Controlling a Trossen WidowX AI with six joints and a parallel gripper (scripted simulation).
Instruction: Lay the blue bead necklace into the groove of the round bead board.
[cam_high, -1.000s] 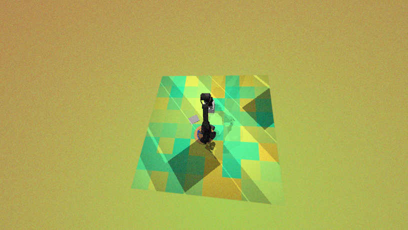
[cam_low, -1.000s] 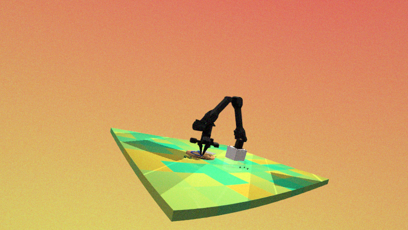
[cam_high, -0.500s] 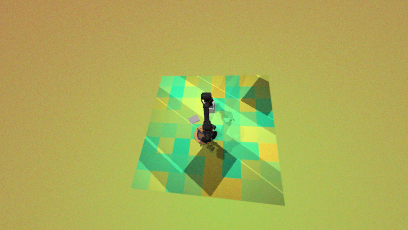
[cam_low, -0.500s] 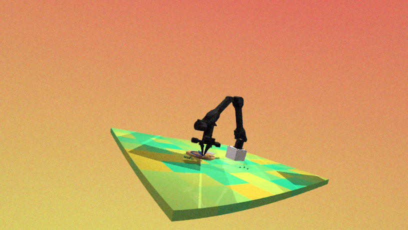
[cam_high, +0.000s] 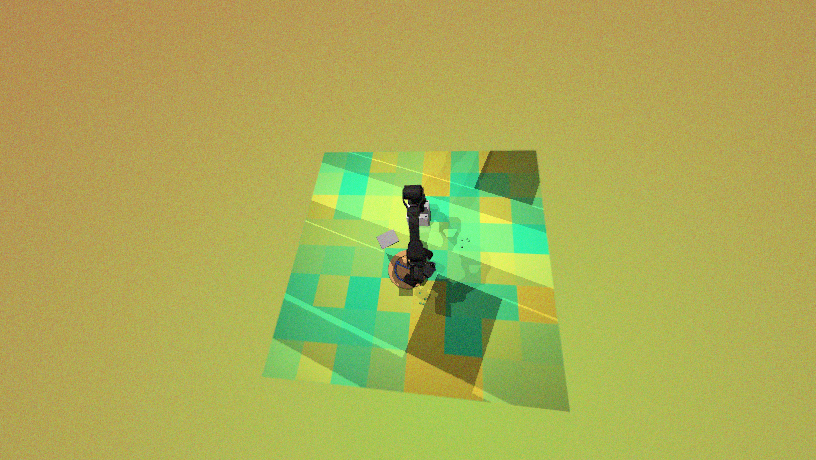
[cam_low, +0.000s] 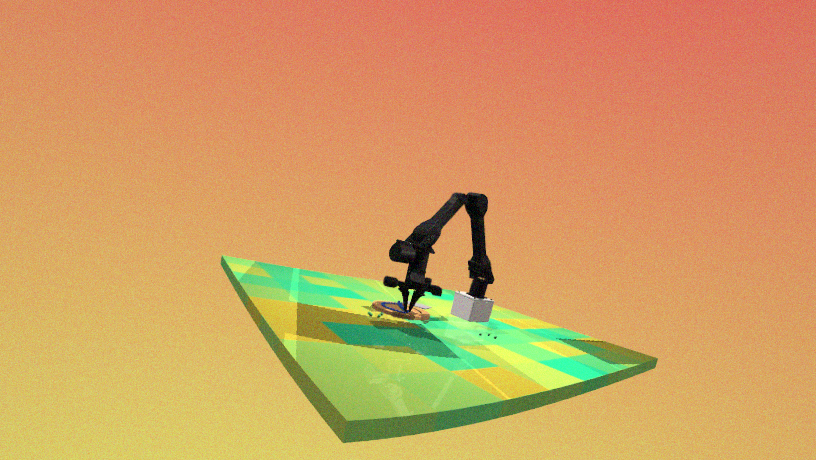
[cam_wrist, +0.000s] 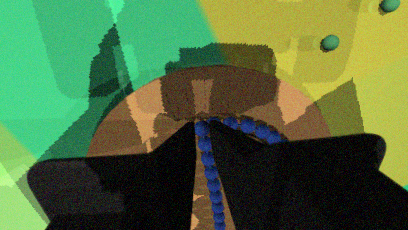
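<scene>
Now: the round bead board 60 mm to the right of my gripper tip, 30 mm behind it and 10 mm below it. Also, from my gripper tip: flat grey piece: 200 mm behind, 170 mm to the right, 20 mm below.
</scene>
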